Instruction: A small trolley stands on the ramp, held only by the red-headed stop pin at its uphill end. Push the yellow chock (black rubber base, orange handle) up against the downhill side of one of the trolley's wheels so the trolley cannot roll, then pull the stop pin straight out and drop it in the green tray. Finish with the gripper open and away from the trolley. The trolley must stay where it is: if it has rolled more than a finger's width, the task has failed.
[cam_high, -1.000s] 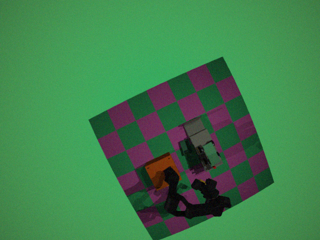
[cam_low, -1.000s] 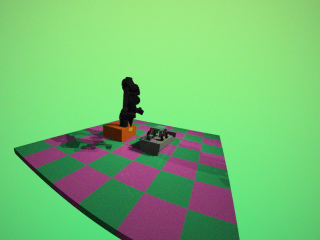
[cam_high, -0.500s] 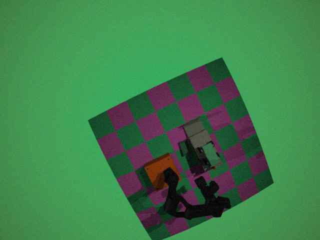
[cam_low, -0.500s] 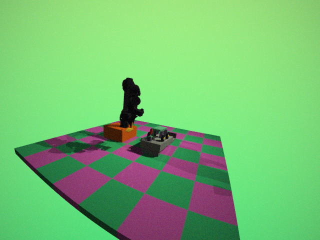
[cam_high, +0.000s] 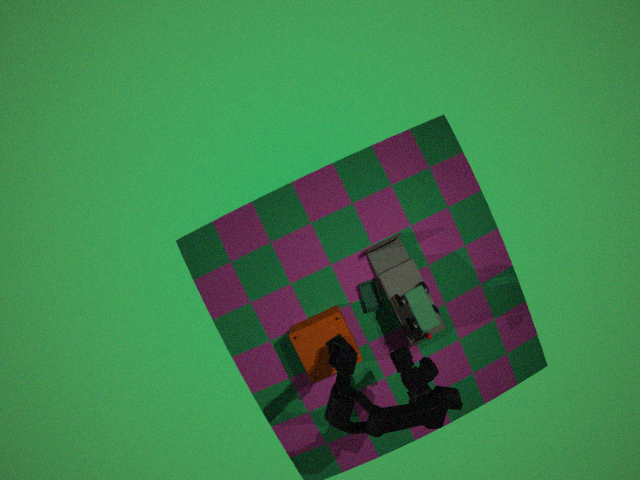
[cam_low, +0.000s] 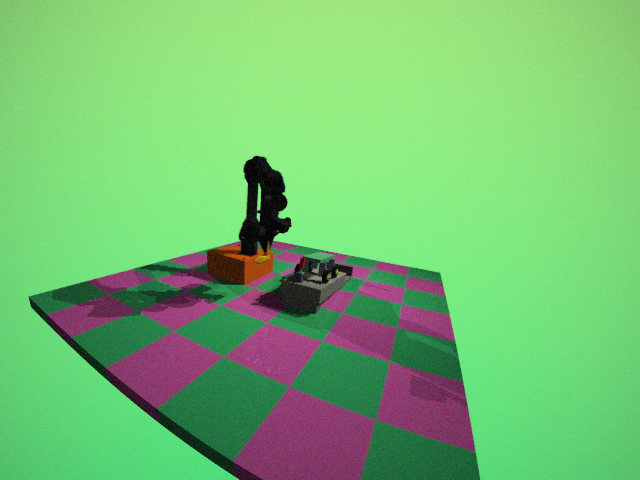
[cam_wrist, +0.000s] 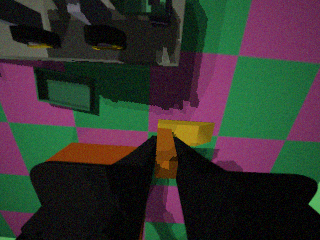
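My gripper tip is 13 cm short of the red-headed stop pin and 4 cm above it. Also, from my gripper tip: grey ramp (17 cm ahead, 11 cm to the left, 13 cm below); then trolley (17 cm ahead, 10 cm to the left, 6 cm below); then yellow chock (2 cm to the right, 1 cm below).
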